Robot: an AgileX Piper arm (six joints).
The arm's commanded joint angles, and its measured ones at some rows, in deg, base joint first. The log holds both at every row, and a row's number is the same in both.
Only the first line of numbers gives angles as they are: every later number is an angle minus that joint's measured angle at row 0.
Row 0, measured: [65.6 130.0 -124.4 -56.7 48.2 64.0]
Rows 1 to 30, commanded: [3.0 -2.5 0.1 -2.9 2.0 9.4]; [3.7 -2.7 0.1 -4.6 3.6 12.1]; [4.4 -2.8 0.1 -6.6 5.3 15.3]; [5.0 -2.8 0.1 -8.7 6.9 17.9]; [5.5 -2.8 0.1 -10.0 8.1 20.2]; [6.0 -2.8 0.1 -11.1 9.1 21.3]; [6.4 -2.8 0.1 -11.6 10.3 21.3]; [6.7 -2.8 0.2 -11.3 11.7 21.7]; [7.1 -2.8 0.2 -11.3 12.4 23.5]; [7.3 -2.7 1.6 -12.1 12.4 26.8]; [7.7 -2.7 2.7 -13.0 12.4 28.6]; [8.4 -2.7 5.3 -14.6 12.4 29.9]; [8.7 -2.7 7.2 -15.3 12.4 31.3]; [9.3 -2.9 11.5 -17.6 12.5 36.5]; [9.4 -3.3 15.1 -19.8 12.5 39.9]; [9.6 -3.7 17.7 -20.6 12.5 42.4]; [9.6 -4.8 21.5 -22.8 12.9 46.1]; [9.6 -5.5 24.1 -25.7 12.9 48.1]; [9.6 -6.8 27.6 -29.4 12.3 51.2]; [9.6 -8.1 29.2 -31.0 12.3 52.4]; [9.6 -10.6 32.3 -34.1 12.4 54.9]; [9.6 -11.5 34.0 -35.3 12.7 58.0]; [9.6 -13.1 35.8 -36.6 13.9 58.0]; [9.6 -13.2 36.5 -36.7 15.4 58.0]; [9.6 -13.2 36.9 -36.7 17.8 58.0]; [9.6 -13.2 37.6 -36.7 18.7 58.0]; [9.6 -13.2 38.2 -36.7 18.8 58.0]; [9.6 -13.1 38.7 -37.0 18.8 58.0]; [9.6 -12.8 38.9 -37.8 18.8 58.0]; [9.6 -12.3 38.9 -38.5 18.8 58.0]
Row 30, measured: [9.5 -12.8 37.7 -35.5 17.4 57.6]
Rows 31 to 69, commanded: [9.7 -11.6 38.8 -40.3 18.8 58.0]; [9.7 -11.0 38.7 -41.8 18.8 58.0]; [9.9 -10.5 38.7 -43.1 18.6 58.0]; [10.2 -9.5 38.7 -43.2 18.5 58.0]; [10.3 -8.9 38.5 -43.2 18.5 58.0]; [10.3 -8.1 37.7 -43.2 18.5 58.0]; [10.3 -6.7 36.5 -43.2 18.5 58.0]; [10.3 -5.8 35.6 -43.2 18.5 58.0]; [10.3 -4.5 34.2 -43.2 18.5 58.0]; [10.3 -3.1 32.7 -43.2 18.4 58.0]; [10.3 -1.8 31.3 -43.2 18.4 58.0]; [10.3 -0.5 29.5 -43.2 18.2 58.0]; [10.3 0.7 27.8 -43.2 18.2 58.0]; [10.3 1.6 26.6 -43.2 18.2 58.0]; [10.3 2.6 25.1 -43.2 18.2 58.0]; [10.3 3.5 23.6 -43.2 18.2 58.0]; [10.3 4.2 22.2 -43.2 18.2 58.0]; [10.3 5.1 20.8 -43.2 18.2 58.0]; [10.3 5.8 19.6 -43.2 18.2 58.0]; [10.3 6.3 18.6 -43.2 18.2 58.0]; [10.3 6.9 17.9 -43.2 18.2 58.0]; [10.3 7.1 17.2 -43.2 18.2 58.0]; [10.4 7.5 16.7 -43.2 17.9 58.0]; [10.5 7.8 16.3 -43.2 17.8 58.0]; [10.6 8.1 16.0 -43.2 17.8 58.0]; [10.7 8.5 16.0 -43.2 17.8 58.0]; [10.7 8.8 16.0 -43.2 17.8 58.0]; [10.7 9.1 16.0 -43.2 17.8 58.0]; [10.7 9.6 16.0 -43.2 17.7 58.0]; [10.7 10.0 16.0 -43.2 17.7 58.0]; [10.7 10.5 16.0 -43.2 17.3 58.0]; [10.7 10.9 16.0 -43.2 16.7 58.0]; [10.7 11.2 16.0 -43.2 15.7 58.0]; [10.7 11.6 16.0 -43.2 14.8 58.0]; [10.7 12.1 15.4 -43.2 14.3 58.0]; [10.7 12.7 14.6 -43.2 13.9 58.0]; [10.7 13.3 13.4 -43.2 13.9 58.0]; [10.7 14.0 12.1 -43.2 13.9 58.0]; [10.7 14.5 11.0 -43.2 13.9 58.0]
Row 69, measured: [10.6 12.8 14.9 -42.0 14.2 57.7]
